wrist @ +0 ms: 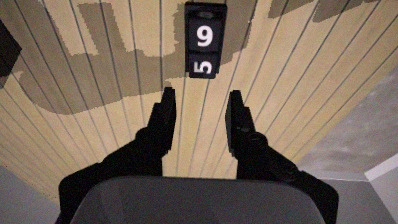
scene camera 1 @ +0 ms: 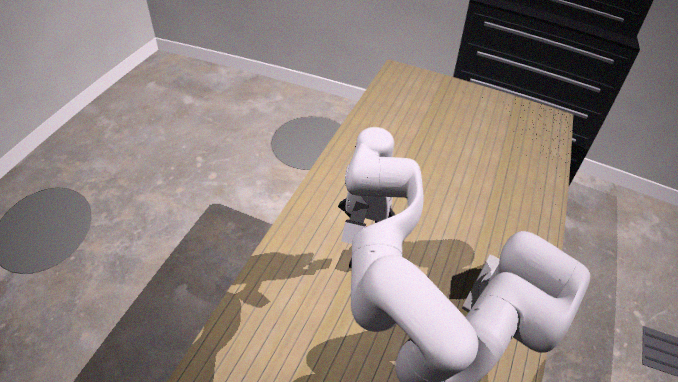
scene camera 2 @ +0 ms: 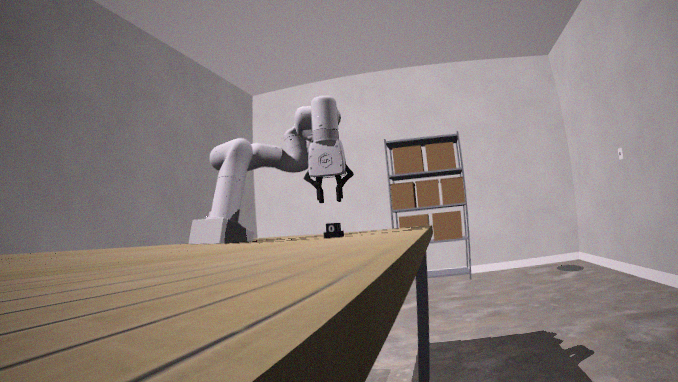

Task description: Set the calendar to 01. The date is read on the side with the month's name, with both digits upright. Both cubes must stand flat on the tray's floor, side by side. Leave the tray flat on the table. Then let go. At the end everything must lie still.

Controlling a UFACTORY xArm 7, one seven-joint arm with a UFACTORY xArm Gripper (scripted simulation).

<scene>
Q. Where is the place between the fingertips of my gripper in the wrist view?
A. At 201, 102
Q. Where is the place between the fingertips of my gripper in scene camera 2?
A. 330, 202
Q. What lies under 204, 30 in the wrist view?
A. A cube.
</scene>
